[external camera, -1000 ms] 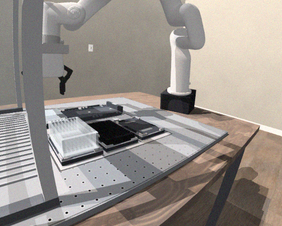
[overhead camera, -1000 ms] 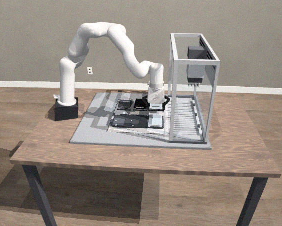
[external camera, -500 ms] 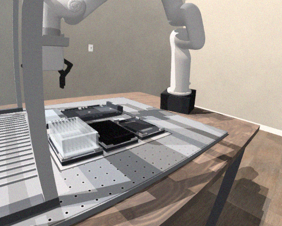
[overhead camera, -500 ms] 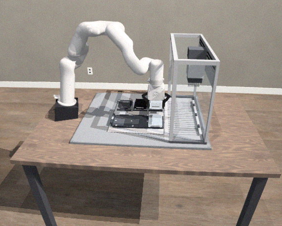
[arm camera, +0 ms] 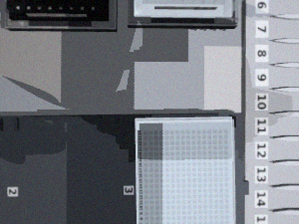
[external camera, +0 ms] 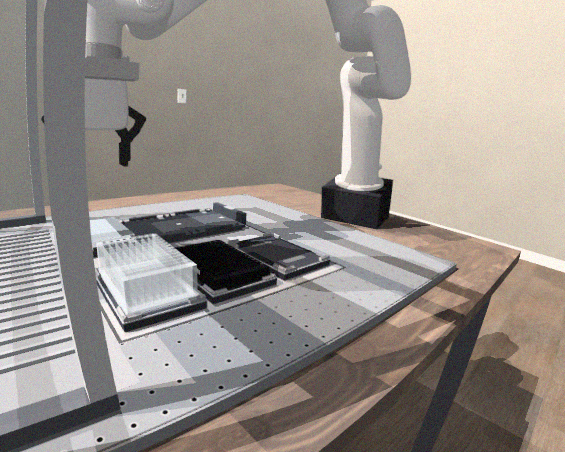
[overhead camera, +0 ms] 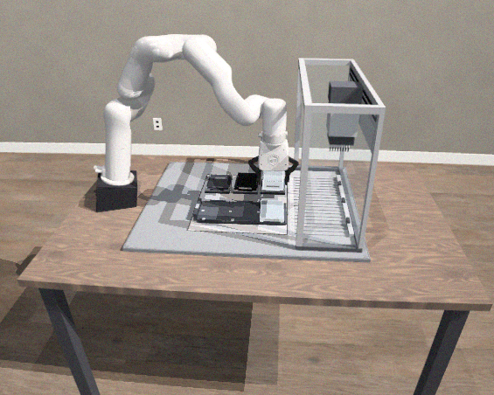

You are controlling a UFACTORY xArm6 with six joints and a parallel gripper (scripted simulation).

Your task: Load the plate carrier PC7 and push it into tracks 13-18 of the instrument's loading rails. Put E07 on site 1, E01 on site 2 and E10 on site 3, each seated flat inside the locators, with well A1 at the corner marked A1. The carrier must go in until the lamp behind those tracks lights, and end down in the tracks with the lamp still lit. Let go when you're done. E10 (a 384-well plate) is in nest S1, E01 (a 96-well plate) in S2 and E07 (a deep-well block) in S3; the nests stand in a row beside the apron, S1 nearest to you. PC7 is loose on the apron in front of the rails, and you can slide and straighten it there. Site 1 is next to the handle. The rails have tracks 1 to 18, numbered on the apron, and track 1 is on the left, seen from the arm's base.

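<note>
Now: the black 96-well plate E01 80 mm behind my hand, 230 mm to the left of it and 120 mm below it. The rest, counted from my hand: deep-well block E07 (30 mm ahead, 210 mm to the left, 110 mm below); dark carrier PC7 (110 mm behind, 10 mm to the left, 120 mm below); 384-well plate E10 (120 mm below).
</note>
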